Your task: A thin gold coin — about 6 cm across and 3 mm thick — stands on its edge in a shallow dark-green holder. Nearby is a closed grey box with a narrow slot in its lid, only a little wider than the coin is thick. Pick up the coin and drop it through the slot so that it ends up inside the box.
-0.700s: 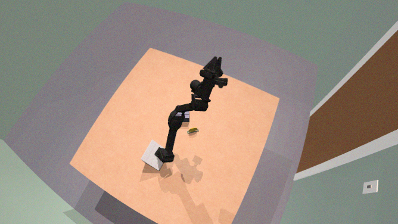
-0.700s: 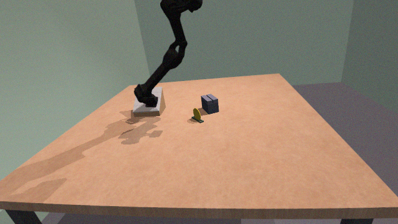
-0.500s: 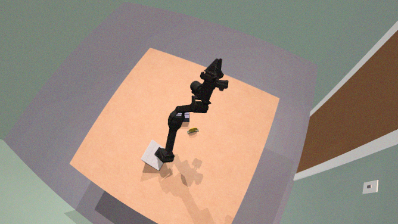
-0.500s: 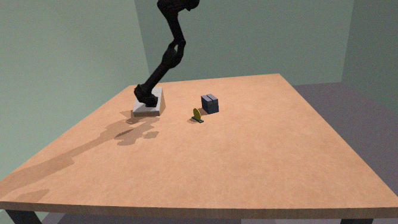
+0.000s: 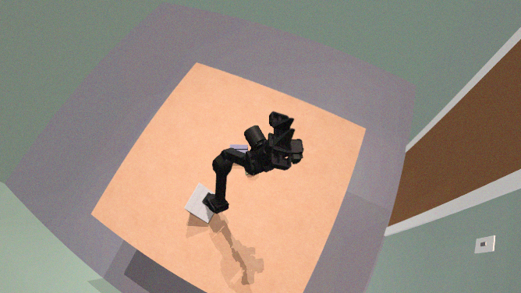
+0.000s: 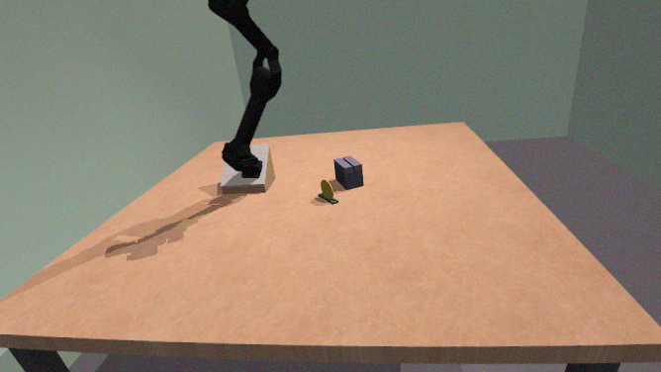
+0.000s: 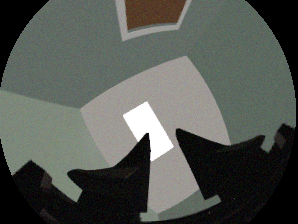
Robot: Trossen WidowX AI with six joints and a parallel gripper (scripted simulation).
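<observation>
Now: the gold coin 70 mm ahead of my gripper tip, 190 mm to the left of it and 750 mm below it.
</observation>
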